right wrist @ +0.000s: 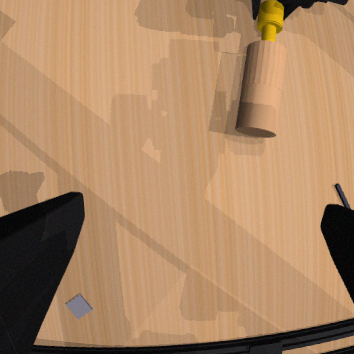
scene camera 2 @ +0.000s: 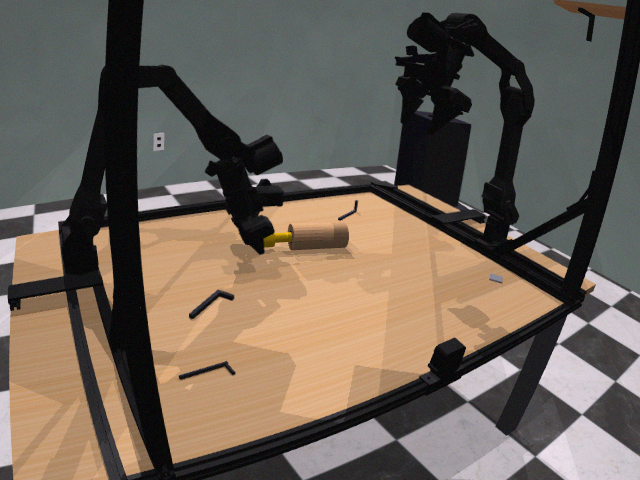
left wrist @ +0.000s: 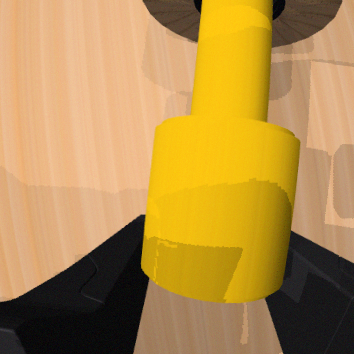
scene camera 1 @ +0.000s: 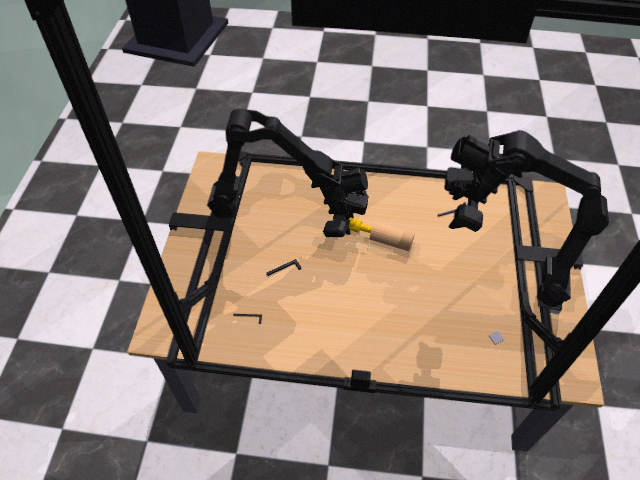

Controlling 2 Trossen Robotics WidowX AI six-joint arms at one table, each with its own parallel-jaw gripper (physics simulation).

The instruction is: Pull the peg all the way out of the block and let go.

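Frame: origin at the left arm's base, x ahead, y left, z up, level; centimetres.
Seen in the pictures: left gripper, fingertip midpoint: (right wrist: 265,20) (scene camera 2: 259,249) (left wrist: 202,227) (scene camera 1: 350,229); right gripper, fingertip midpoint: (right wrist: 207,211) (scene camera 2: 415,128) (scene camera 1: 452,213); left arm's base, link origin: (scene camera 2: 81,270) (scene camera 1: 223,212); right arm's base, link origin: (scene camera 2: 494,239) (scene camera 1: 549,298).
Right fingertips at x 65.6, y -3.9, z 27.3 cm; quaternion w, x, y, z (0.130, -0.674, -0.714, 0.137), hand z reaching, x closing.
Offsets run from my right fingertips to a thing's top centre. "*": to the spot under its first point.
The yellow peg {dz -24.7, dx -21.7, dy +10.0 cm} (scene camera 1: 356,225) (scene camera 2: 278,238) (left wrist: 220,210) (right wrist: 270,20) has a thick head and a thinner shaft. Its shaft goes into the end of the block {dz -23.6, dx -14.4, dy +9.4 cm} (scene camera 1: 391,238) (scene camera 2: 318,236) (left wrist: 305,22) (right wrist: 261,90), a light wooden cylinder lying on its side on the table. My left gripper (left wrist: 202,227) is shut on the peg's thick head, one finger on each side of it; in scene camera 2 its fingers partly cover the head. My right gripper (right wrist: 207,211) (scene camera 2: 424,116) is open and empty, high above the table, away from the block.
Dark L-shaped keys {dz -28.4, dx -41.2, dy -9.9 cm} (scene camera 1: 283,267) {dz -28.6, dx -45.5, dy -27.3 cm} (scene camera 1: 248,314) (scene camera 2: 211,303) (scene camera 2: 206,369) lie at the left of the table, and another key {dz -26.0, dx +0.8, dy +26.0 cm} (scene camera 2: 348,210) lies behind the block. A small grey square {* dz -29.0, dx +19.5, dy -13.4 cm} (scene camera 1: 496,337) (scene camera 2: 495,278) (right wrist: 79,306) lies at the right. A black frame (scene camera 1: 268,376) edges the table.
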